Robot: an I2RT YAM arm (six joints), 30 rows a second.
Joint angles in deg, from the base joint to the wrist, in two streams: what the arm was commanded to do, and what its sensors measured. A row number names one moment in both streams.
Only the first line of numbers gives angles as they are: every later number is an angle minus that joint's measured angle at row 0.
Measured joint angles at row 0: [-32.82, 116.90, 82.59, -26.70, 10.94, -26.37]
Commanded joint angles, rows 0 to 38: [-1.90, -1.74, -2.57, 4.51, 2.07, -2.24]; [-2.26, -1.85, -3.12, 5.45, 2.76, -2.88]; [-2.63, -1.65, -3.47, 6.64, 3.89, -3.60]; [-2.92, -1.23, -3.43, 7.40, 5.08, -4.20]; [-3.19, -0.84, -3.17, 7.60, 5.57, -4.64]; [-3.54, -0.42, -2.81, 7.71, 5.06, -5.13]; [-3.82, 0.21, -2.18, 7.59, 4.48, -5.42]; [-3.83, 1.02, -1.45, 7.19, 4.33, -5.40]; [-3.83, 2.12, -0.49, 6.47, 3.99, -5.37]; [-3.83, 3.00, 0.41, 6.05, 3.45, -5.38]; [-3.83, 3.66, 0.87, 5.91, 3.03, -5.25]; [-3.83, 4.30, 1.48, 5.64, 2.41, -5.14]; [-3.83, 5.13, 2.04, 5.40, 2.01, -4.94]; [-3.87, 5.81, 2.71, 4.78, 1.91, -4.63]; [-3.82, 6.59, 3.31, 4.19, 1.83, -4.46]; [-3.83, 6.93, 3.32, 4.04, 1.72, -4.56]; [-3.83, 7.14, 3.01, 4.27, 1.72, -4.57]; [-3.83, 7.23, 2.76, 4.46, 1.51, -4.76]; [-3.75, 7.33, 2.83, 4.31, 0.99, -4.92]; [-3.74, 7.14, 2.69, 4.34, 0.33, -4.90]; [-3.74, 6.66, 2.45, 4.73, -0.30, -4.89]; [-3.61, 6.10, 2.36, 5.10, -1.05, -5.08]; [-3.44, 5.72, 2.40, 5.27, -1.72, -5.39]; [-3.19, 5.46, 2.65, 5.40, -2.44, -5.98]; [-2.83, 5.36, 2.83, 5.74, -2.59, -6.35]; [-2.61, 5.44, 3.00, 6.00, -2.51, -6.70]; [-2.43, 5.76, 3.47, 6.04, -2.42, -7.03]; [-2.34, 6.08, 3.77, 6.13, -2.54, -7.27]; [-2.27, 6.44, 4.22, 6.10, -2.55, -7.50]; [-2.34, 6.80, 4.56, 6.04, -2.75, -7.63]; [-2.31, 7.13, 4.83, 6.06, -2.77, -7.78]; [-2.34, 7.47, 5.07, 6.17, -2.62, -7.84]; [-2.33, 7.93, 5.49, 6.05, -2.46, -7.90]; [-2.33, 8.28, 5.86, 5.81, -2.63, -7.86]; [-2.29, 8.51, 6.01, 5.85, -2.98, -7.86]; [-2.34, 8.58, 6.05, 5.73, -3.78, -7.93]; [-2.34, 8.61, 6.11, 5.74, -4.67, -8.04]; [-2.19, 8.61, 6.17, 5.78, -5.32, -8.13]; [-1.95, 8.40, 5.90, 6.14, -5.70, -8.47]
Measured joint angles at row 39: [-2.53, 7.65, 6.33, 10.21, -2.06, -7.74]
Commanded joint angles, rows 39 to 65: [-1.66, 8.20, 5.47, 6.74, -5.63, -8.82]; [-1.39, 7.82, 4.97, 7.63, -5.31, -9.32]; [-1.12, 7.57, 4.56, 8.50, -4.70, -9.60]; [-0.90, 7.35, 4.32, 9.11, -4.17, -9.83]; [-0.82, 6.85, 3.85, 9.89, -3.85, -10.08]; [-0.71, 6.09, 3.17, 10.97, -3.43, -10.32]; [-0.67, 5.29, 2.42, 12.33, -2.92, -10.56]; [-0.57, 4.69, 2.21, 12.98, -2.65, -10.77]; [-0.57, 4.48, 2.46, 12.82, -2.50, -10.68]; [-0.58, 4.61, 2.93, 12.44, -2.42, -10.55]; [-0.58, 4.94, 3.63, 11.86, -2.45, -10.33]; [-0.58, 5.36, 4.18, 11.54, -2.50, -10.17]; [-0.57, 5.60, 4.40, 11.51, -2.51, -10.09]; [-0.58, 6.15, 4.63, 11.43, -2.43, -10.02]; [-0.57, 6.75, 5.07, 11.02, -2.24, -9.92]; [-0.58, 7.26, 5.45, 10.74, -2.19, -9.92]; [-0.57, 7.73, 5.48, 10.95, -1.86, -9.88]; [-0.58, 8.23, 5.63, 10.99, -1.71, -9.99]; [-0.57, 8.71, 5.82, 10.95, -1.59, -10.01]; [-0.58, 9.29, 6.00, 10.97, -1.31, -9.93]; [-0.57, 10.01, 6.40, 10.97, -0.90, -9.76]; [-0.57, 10.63, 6.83, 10.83, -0.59, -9.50]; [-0.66, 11.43, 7.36, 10.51, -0.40, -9.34]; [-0.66, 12.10, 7.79, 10.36, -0.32, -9.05]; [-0.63, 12.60, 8.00, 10.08, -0.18, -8.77]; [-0.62, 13.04, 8.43, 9.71, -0.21, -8.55]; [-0.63, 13.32, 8.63, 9.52, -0.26, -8.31]
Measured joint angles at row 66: [-0.70, 11.50, 8.70, 16.85, -1.03, -9.36]
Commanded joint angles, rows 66 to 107: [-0.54, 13.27, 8.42, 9.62, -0.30, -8.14]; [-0.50, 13.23, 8.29, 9.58, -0.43, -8.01]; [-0.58, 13.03, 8.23, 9.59, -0.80, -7.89]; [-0.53, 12.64, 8.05, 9.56, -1.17, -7.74]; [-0.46, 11.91, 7.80, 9.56, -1.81, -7.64]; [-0.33, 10.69, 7.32, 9.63, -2.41, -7.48]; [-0.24, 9.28, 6.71, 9.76, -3.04, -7.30]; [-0.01, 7.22, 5.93, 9.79, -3.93, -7.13]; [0.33, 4.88, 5.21, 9.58, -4.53, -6.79]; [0.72, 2.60, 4.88, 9.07, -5.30, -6.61]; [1.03, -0.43, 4.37, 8.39, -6.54, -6.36]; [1.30, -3.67, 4.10, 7.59, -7.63, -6.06]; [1.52, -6.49, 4.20, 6.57, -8.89, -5.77]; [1.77, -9.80, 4.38, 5.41, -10.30, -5.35]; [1.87, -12.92, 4.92, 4.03, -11.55, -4.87]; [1.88, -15.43, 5.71, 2.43, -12.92, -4.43]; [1.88, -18.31, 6.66, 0.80, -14.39, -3.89]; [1.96, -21.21, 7.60, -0.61, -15.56, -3.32]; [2.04, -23.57, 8.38, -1.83, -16.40, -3.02]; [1.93, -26.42, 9.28, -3.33, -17.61, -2.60]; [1.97, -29.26, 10.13, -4.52, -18.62, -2.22]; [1.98, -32.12, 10.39, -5.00, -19.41, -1.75]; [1.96, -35.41, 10.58, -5.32, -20.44, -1.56]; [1.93, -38.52, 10.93, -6.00, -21.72, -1.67]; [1.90, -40.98, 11.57, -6.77, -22.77, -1.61]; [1.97, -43.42, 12.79, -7.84, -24.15, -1.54]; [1.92, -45.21, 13.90, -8.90, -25.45, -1.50]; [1.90, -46.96, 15.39, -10.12, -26.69, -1.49]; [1.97, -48.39, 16.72, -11.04, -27.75, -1.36]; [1.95, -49.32, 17.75, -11.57, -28.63, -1.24]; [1.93, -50.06, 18.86, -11.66, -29.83, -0.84]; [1.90, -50.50, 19.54, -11.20, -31.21, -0.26]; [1.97, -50.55, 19.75, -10.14, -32.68, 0.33]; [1.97, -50.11, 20.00, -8.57, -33.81, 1.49]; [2.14, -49.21, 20.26, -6.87, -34.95, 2.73]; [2.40, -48.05, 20.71, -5.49, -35.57, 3.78]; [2.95, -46.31, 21.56, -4.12, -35.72, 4.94]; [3.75, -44.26, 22.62, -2.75, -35.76, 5.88]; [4.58, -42.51, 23.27, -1.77, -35.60, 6.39]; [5.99, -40.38, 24.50, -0.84, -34.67, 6.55]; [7.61, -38.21, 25.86, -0.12, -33.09, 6.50]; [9.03, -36.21, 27.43, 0.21, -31.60, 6.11]
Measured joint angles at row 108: [5.51, -38.84, 24.63, -3.21, -20.83, 3.23]
